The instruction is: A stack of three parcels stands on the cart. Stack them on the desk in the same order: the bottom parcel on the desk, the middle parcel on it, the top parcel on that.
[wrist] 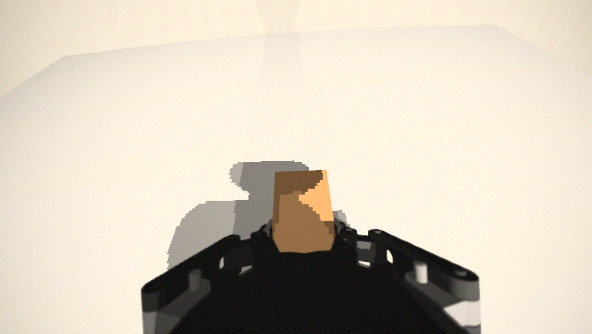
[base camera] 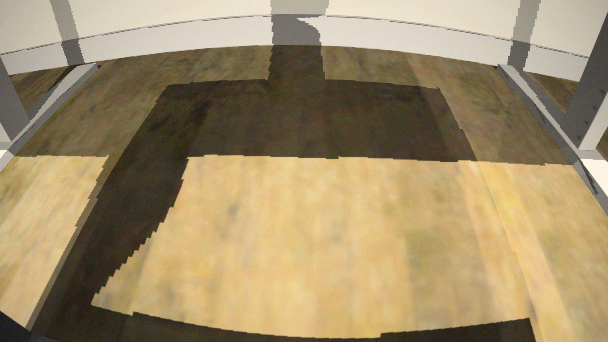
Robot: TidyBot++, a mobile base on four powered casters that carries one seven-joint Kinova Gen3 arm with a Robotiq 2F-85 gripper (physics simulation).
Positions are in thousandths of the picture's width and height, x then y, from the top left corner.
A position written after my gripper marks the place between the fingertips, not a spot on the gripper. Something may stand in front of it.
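There is my gripper (wrist: 511, 681). I also see a white desk (base camera: 942, 385), and the wrist view shows the white desk too (wrist: 780, 418).
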